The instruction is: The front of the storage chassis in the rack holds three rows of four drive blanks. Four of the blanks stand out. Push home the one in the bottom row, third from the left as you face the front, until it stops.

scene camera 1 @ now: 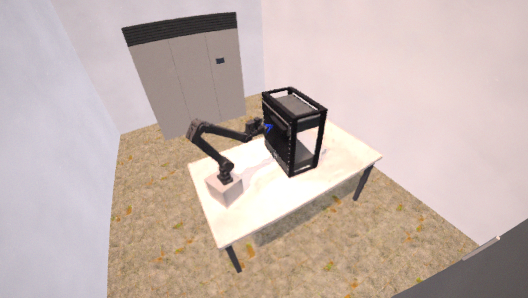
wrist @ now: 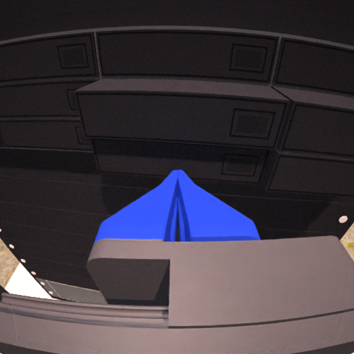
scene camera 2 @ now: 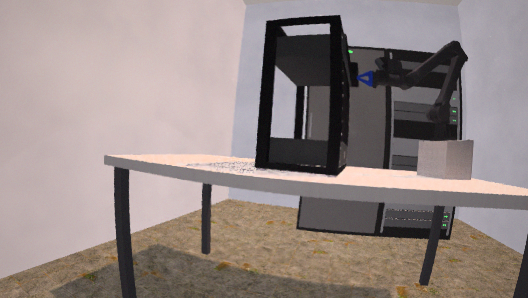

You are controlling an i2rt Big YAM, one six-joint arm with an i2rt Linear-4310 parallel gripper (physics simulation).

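Places are measured from the arm's base along level axes (x down, y right, z back), in millimetres.
Where they show: gripper, fingertip midpoint: point(scene camera 1: 273, 125) point(scene camera 2: 356, 77); arm's base at its link origin: point(scene camera 1: 225, 179) point(scene camera 2: 442, 140).
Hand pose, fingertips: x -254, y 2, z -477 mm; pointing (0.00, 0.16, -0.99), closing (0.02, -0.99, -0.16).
Note:
Each offset is from my fingertips to the centre of the thing. "pt": to the spot under its first point.
In the wrist view the bottom-row third blank point(wrist: 145, 157) is a dark face with a small square at its right; it stands out and lies in shadow below the middle-row third blank point(wrist: 165, 116), which stands out further. My gripper point(scene camera 1: 270, 127) point(scene camera 2: 359, 78) point(wrist: 177, 178) is shut and empty, its blue fingertips at the lower middle of the bottom-row blank's face. Whether they touch it cannot be told. The blanks sticking out also show in scene camera 2 as a dark block @(pt dy -49, dx -6, dz -27 mm) point(scene camera 2: 353, 72) at the rack front. The fingers hide part of the blank's lower edge.
To the right, the middle-row fourth blank point(wrist: 320, 127) and the bottom-row fourth blank point(wrist: 312, 175) also stand out. The top-row third blank point(wrist: 165, 54) is flush. The black rack @(dy -5, dx +141, dz -193 mm) point(scene camera 1: 291, 155) point(scene camera 2: 335, 110) stands on the table point(scene camera 1: 345, 160) point(scene camera 2: 200, 175), facing the arm's base block point(scene camera 1: 224, 192) point(scene camera 2: 442, 159).

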